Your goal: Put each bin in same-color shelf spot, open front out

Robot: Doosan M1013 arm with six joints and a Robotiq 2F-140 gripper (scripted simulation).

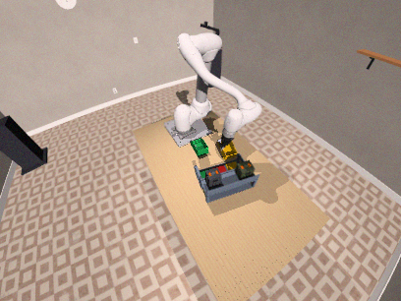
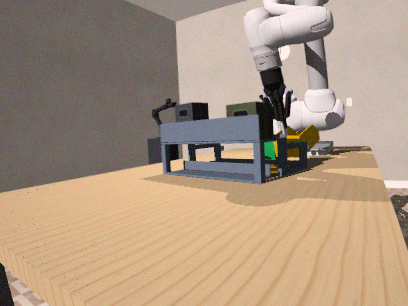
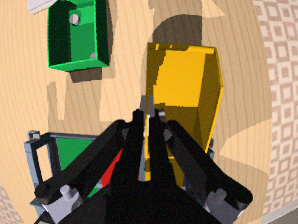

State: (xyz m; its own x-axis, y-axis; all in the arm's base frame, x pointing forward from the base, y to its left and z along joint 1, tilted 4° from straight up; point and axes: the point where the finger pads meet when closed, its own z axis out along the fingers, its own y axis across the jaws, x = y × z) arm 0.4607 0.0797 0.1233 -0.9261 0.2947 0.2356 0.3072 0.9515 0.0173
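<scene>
My gripper is now 5 cm to the right of the yellow bin and 4 cm above it. Round my hand: dark box (26 cm to the right, 20 cm ahead, 4 cm above); then green bin (20 cm behind, 9 cm to the right, 9 cm below).
</scene>
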